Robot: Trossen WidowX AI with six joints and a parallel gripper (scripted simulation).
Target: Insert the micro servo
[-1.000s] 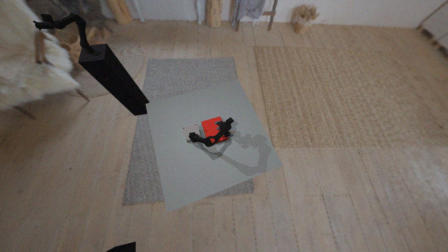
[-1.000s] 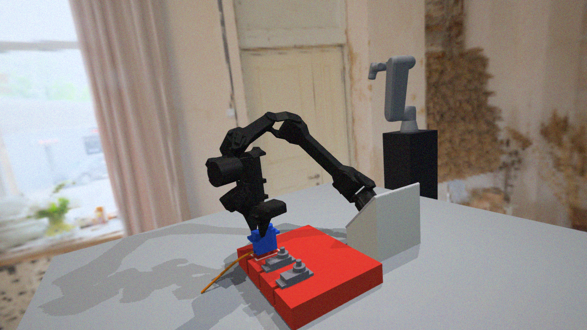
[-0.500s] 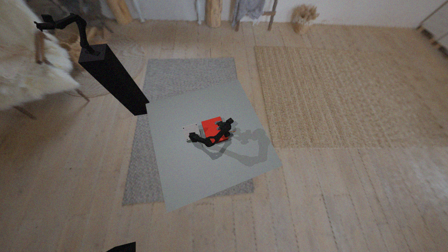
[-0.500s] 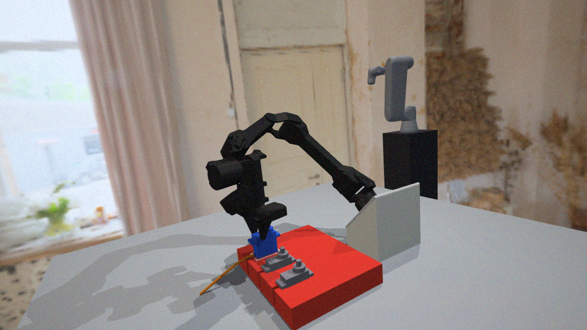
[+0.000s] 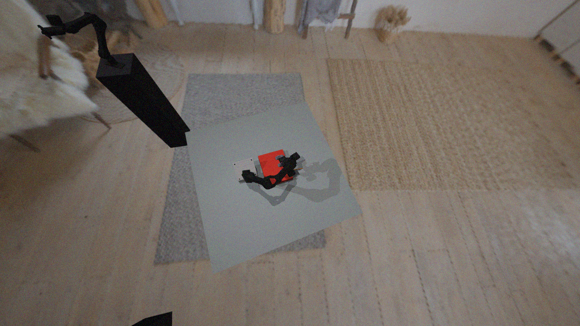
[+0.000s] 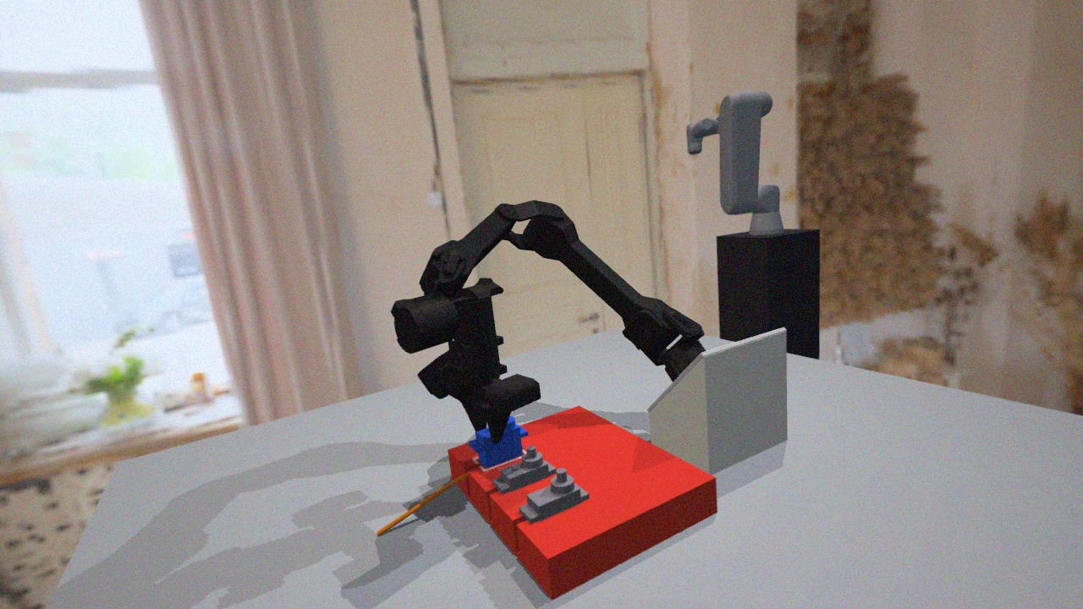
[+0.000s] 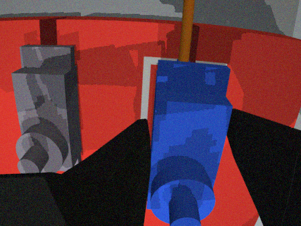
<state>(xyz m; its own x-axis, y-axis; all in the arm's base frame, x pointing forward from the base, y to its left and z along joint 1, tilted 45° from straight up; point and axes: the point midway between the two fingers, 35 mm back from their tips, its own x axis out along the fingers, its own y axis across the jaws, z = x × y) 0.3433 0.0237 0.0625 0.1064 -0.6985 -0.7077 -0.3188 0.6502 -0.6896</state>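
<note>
My gripper tip is 130 mm past the red deck, 60 mm to the right of it and 60 mm above it.
</note>
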